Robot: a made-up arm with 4 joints. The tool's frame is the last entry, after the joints. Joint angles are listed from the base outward.
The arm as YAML. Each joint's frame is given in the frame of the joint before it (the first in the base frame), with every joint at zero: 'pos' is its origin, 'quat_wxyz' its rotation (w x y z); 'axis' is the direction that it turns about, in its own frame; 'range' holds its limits. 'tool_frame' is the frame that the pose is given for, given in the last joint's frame.
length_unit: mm
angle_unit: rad
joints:
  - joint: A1
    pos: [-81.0, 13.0, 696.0]
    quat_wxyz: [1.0, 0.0, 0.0, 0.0]
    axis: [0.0, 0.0, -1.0]
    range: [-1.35, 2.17]
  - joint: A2
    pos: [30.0, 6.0, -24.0]
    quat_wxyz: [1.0, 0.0, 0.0, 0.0]
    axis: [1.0, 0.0, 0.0]
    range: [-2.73, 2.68]
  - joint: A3
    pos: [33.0, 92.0, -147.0]
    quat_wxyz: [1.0, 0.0, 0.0, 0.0]
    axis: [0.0, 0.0, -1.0]
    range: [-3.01, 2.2]
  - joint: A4
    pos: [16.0, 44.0, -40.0]
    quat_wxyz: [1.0, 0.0, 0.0, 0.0]
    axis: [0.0, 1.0, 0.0]
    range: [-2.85, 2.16]
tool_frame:
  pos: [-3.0, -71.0, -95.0]
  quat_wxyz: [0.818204, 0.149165, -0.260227, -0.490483]
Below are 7 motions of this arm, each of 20 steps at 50 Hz.
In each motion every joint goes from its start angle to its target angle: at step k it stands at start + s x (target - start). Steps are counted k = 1, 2, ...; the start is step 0. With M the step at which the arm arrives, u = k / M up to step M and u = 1 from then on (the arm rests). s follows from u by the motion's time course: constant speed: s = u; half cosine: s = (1 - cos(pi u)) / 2; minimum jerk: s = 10 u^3 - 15 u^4 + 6 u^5.
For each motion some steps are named. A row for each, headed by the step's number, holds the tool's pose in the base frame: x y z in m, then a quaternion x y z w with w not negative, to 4 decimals.
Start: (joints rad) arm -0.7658 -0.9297 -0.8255 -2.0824
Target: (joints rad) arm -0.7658 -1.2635 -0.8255 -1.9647
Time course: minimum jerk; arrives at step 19
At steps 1, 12, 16, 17, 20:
1: 0.0421 0.1027 0.4683 0.7604 -0.2564 0.4149 0.4289
12: 0.0815 0.0650 0.4756 0.6529 -0.2637 0.5028 0.5014
16: 0.0939 0.0531 0.4811 0.6149 -0.2660 0.5284 0.5214
17: 0.0950 0.0521 0.4817 0.6115 -0.2662 0.5306 0.5231
20: 0.0955 0.0516 0.4819 0.6098 -0.2663 0.5317 0.5239

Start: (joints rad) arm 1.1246 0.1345 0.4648 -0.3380
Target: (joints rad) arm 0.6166 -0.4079 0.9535 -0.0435
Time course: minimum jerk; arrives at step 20
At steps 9, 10, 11, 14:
9: -0.0116 -0.0256 0.3883 -0.1414 -0.4034 -0.8750 0.2273
10: -0.0224 -0.0278 0.3868 -0.1581 -0.4029 -0.8706 0.2338
11: -0.0326 -0.0311 0.3859 -0.1738 -0.4040 -0.8657 0.2390
14: -0.0556 -0.0442 0.3862 -0.2092 -0.4149 -0.8504 0.2469

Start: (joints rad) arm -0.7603 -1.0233 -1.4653 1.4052
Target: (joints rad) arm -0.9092 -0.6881 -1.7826 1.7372
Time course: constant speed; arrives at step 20
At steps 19, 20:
19: 0.0528 0.0405 0.5289 -0.7631 -0.1813 0.4702 0.4046
20: 0.0500 0.0449 0.5279 -0.7611 -0.1873 0.4770 0.3977

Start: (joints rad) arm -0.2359 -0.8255 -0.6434 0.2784
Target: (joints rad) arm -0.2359 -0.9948 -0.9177 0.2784
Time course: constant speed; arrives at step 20
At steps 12, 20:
12: 0.0320 -0.1425 0.4543 -0.3009 -0.1867 0.0366 0.9345
20: 0.0381 -0.1550 0.4661 -0.3336 -0.1607 0.0847 0.9250

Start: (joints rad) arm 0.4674 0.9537 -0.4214 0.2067
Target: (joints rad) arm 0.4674 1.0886 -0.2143 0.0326
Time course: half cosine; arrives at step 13
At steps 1, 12, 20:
1: 0.1024 0.2247 0.5637 0.5319 -0.1145 -0.5185 0.6597
12: 0.1182 0.2339 0.6008 0.5793 -0.1265 -0.6019 0.5350
20: 0.1184 0.2340 0.6013 0.5798 -0.1266 -0.6031 0.5330

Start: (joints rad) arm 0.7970 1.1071 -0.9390 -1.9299
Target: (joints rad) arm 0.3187 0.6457 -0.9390 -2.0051
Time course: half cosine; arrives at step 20
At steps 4, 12, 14, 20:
4: 0.1772 0.0737 0.7373 -0.6283 0.7080 0.2039 0.2496
12: 0.1541 0.1455 0.6822 -0.7182 0.6553 0.2010 0.1197
14: 0.1443 0.1604 0.6685 -0.7391 0.6388 0.1948 0.0879
20: 0.1276 0.1796 0.6484 -0.7685 0.6121 0.1816 0.0419

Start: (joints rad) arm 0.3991 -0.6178 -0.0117 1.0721
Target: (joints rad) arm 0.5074 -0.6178 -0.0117 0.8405
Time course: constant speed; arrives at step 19
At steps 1, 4, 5, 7, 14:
1: -0.1153 -0.0543 0.4466 -0.3567 0.1032 -0.6704 0.6424
4: -0.1156 -0.0560 0.4441 -0.3514 0.0897 -0.6745 0.6430
5: -0.1158 -0.0566 0.4433 -0.3496 0.0852 -0.6759 0.6432
7: -0.1159 -0.0577 0.4417 -0.3462 0.0762 -0.6785 0.6435
14: -0.1165 -0.0617 0.4362 -0.3347 0.0441 -0.6870 0.6435

